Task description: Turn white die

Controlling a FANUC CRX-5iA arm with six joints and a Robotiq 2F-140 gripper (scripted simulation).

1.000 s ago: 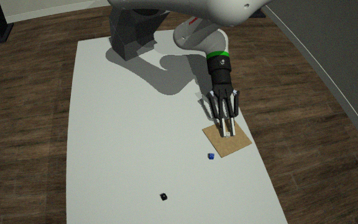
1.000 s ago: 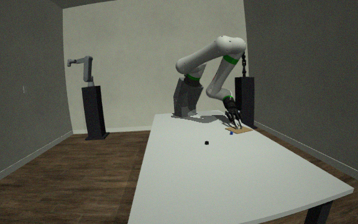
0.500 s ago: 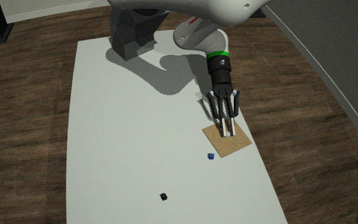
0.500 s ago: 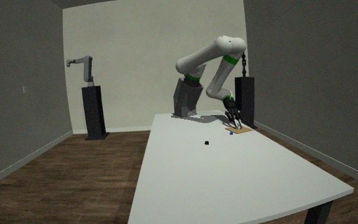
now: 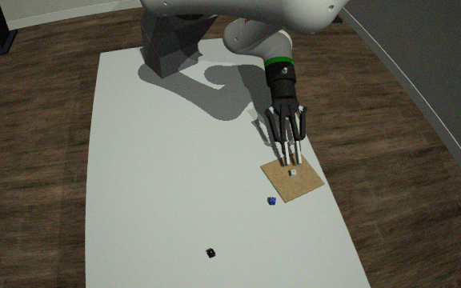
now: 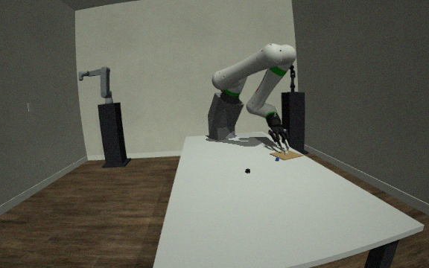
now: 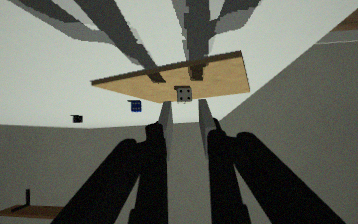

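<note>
My gripper is now 4 cm short of the white die, 4 cm above it and 1 cm to the left of it. From my hand the other things lie so: blue die (12 cm ahead, 9 cm to the right, 4 cm below); black die (29 cm to the right, 23 cm ahead, 4 cm below); brown mat (5 cm below, 4 cm ahead, 1 cm to the right).
</note>
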